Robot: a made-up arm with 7 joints. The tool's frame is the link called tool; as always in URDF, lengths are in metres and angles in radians. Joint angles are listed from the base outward. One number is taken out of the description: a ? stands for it. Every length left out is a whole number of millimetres.
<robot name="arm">
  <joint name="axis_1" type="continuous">
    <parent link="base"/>
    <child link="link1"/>
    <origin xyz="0.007 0.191 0.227" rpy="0 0 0"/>
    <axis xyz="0 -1 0"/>
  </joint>
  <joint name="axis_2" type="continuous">
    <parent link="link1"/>
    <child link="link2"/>
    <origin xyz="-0.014 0 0.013" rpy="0 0 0"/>
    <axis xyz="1 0 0"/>
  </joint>
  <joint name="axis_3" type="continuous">
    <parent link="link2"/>
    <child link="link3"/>
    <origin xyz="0 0.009 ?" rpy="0 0 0"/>
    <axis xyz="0 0 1"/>
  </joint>
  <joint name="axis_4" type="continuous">
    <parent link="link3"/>
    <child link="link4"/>
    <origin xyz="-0.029 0.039 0" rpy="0 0 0"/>
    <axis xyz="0 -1 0"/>
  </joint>
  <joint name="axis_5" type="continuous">
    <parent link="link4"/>
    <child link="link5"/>
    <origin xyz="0.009 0 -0.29" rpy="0 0 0"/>
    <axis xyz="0 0 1"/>
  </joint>
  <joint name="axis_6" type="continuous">
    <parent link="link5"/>
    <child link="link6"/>
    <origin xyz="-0.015 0.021 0" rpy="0 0 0"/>
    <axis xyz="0 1 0"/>
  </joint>
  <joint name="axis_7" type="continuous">
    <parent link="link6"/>
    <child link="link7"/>
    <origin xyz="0.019 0 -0.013" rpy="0 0 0"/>
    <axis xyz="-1 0 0"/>
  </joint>
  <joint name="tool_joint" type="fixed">
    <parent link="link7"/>
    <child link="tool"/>
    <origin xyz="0 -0.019 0.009" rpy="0.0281 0.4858 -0.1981"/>
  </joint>
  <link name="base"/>
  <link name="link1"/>
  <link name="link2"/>
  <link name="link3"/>
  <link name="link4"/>
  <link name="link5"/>
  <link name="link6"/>
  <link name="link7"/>
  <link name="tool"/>
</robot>
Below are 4 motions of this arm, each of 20 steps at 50 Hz.
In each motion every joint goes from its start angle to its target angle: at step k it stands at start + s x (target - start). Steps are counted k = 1, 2, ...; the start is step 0. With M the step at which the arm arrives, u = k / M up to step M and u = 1 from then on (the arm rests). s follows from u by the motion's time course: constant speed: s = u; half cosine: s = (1 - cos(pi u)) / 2; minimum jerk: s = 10 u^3 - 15 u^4 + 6 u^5.
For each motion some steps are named. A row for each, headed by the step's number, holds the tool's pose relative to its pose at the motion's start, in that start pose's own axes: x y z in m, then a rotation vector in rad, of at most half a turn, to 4 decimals.
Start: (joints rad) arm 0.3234 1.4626 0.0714 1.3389 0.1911 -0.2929 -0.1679
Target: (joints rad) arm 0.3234 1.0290 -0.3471 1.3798 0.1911 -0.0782 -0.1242
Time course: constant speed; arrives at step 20
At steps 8, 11, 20:
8: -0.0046 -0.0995 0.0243 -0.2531 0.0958 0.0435
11: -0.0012 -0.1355 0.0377 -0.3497 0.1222 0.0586
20: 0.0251 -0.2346 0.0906 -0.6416 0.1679 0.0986

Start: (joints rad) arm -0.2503 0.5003 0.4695 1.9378 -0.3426 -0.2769 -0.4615
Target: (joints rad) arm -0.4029 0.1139 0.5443 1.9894 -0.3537 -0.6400 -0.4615
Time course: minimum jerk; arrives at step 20
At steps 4, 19, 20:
4: -0.0027 -0.0007 0.0054 -0.0027 0.0024 0.0153
19: -0.0333 -0.0025 0.0986 0.0118 0.0511 0.2298
20: -0.0333 -0.0025 0.0987 0.0119 0.0512 0.2300

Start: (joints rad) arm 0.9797 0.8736 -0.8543 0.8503 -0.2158 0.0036 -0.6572
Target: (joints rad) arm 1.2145 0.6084 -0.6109 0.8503 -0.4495 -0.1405 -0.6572
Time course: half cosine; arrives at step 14
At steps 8, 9, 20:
8: 0.0792 0.0399 -0.0182 0.1243 -0.0943 0.2641
9: 0.0919 0.0484 -0.0207 0.1470 -0.1101 0.3076
20: 0.1243 0.0733 -0.0266 0.2090 -0.1515 0.4214

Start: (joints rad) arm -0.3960 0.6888 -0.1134 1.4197 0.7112 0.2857 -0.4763
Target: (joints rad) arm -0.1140 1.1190 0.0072 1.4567 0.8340 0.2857 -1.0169
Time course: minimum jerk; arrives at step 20
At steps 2, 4, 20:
2: 0.0015 0.0013 0.0004 0.0064 -0.0024 0.0032
4: 0.0103 0.0091 0.0031 0.0429 -0.0166 0.0223
20: 0.1470 0.1592 0.1131 0.6728 -0.2863 0.5046

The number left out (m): -0.289
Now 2 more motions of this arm.
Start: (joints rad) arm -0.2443 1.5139 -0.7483 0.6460 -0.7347 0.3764 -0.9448
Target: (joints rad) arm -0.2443 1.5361 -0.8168 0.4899 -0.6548 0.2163 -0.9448
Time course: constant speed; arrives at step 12
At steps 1, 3, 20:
1: -0.0029 -0.0031 0.0009 -0.0095 -0.0070 -0.0028
3: -0.0090 -0.0091 0.0027 -0.0284 -0.0203 -0.0084
20: -0.0389 -0.0336 0.0093 -0.1112 -0.0701 -0.0335

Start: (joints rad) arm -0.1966 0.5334 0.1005 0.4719 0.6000 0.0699 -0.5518
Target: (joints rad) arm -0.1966 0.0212 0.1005 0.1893 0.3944 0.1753 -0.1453
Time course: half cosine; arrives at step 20
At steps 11, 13, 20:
11: -0.1432 -0.1114 0.0008 -0.2941 0.2369 -0.3566
13: -0.1823 -0.1363 0.0101 -0.3779 0.2990 -0.4474
20: -0.2546 -0.1766 0.0361 -0.5385 0.4145 -0.6126

